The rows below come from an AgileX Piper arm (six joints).
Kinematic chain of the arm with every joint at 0, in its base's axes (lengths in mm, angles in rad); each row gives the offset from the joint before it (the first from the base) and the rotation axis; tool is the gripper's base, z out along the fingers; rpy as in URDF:
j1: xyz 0 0 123 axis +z
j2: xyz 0 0 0 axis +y
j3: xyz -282.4 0 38.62 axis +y
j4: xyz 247.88 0 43.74 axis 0.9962 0 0.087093
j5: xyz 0 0 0 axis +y
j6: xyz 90.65 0 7.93 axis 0.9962 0 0.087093
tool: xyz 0 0 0 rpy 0 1.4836 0
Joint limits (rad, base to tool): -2.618..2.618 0..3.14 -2.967..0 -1.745..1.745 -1.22..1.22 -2.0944..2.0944
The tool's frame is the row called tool.
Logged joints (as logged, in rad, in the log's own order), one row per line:
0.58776, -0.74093, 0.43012, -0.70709, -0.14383, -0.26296
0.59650, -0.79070, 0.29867, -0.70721, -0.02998, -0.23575
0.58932, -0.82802, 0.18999, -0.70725, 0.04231, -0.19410
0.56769, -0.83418, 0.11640, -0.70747, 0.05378, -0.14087
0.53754, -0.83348, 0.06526, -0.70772, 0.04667, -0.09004
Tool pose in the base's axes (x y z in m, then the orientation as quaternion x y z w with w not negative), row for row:
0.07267, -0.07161, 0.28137, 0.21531, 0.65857, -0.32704, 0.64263
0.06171, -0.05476, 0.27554, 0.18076, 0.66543, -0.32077, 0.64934
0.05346, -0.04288, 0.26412, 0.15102, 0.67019, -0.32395, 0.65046
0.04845, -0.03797, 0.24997, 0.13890, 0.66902, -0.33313, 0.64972
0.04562, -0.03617, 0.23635, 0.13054, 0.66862, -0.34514, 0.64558
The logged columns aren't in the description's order. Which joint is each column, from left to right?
Columns, left to right: j4, j6, j2, j1, j5, j3.
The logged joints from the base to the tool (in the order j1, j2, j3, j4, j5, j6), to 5 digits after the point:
-0.70709, 0.43012, -0.26296, 0.58776, -0.14383, -0.74093
-0.70721, 0.29867, -0.23575, 0.59650, -0.02998, -0.79070
-0.70725, 0.18999, -0.19410, 0.58932, 0.04231, -0.82802
-0.70747, 0.11640, -0.14087, 0.56769, 0.05378, -0.83418
-0.70772, 0.06526, -0.09004, 0.53754, 0.04667, -0.83348

